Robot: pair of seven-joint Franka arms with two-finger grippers.
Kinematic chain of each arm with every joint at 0, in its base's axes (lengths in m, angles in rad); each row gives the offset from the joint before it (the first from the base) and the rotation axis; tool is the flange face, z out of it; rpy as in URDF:
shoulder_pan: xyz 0 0 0.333 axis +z
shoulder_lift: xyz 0 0 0 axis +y
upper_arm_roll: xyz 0 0 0.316 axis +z
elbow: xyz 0.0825 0 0 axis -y
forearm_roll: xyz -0.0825 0 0.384 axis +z
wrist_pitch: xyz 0 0 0 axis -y
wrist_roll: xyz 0.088 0 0 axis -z
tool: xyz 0 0 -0.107 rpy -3.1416 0 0
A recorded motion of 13 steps. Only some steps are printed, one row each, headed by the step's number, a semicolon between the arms.
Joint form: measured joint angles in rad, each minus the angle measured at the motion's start. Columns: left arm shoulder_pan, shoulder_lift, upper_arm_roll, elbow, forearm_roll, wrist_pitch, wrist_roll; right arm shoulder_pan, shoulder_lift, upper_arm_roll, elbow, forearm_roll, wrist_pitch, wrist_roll.
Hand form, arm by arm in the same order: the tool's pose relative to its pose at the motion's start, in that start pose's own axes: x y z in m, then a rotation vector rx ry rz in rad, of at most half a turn. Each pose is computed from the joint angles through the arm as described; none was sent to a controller.
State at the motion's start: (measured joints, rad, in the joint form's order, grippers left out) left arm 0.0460 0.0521 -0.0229 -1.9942 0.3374 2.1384 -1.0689; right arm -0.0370 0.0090 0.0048 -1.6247 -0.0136 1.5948 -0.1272
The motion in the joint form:
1: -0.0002 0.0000 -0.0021 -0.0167 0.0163 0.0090 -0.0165; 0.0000 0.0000 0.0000 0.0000 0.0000 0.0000 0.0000
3: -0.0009 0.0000 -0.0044 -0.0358 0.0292 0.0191 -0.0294; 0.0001 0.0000 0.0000 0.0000 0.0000 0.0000 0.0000
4: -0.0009 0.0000 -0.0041 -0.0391 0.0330 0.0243 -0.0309; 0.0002 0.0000 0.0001 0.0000 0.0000 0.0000 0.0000
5: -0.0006 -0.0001 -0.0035 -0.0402 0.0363 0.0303 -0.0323; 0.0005 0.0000 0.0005 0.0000 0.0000 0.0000 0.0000
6: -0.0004 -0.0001 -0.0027 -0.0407 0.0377 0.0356 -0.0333; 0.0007 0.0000 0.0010 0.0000 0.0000 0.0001 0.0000
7: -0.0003 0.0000 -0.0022 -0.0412 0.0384 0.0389 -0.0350; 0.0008 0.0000 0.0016 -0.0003 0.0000 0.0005 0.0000
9: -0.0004 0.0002 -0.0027 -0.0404 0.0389 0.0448 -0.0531; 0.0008 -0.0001 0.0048 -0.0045 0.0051 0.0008 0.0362
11: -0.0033 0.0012 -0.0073 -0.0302 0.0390 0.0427 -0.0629; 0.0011 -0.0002 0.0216 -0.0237 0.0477 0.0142 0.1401
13: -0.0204 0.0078 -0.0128 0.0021 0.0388 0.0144 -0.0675; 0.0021 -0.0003 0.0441 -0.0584 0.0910 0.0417 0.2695
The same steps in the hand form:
1: -0.0042 -0.0006 0.0061 0.0102 0.0063 -0.0007; 0.0000 0.0000 0.0000 0.0000 0.0000 0.0000
3: -0.0095 -0.0012 0.0129 0.0194 0.0092 0.0019; 0.0000 -0.0001 0.0000 0.0000 0.0000 -0.0001
4: -0.0099 -0.0013 0.0139 0.0188 0.0124 0.0032; 0.0000 -0.0002 0.0000 0.0000 0.0000 -0.0003
5: -0.0094 -0.0013 0.0139 0.0157 0.0168 0.0032; 0.0001 -0.0006 0.0000 0.0000 0.0000 -0.0010
6: -0.0089 -0.0012 0.0138 0.0122 0.0199 0.0023; 0.0001 -0.0009 0.0000 -0.0001 0.0001 -0.0017
7: -0.0086 -0.0012 0.0139 0.0101 0.0215 0.0006; 0.0002 -0.0013 0.0001 -0.0001 0.0002 -0.0024
9: -0.0083 -0.0003 0.0130 0.0042 0.0250 -0.0168; 0.0004 -0.0037 0.0020 0.0053 -0.0030 0.0307
11: -0.0090 0.0036 0.0082 -0.0034 0.0300 -0.0221; 0.0026 -0.0175 0.0096 0.0474 -0.0068 0.1191
13: -0.0122 0.0137 -0.0031 -0.0046 0.0341 -0.0134; 0.0053 -0.0349 0.0232 0.0890 -0.0186 0.2291

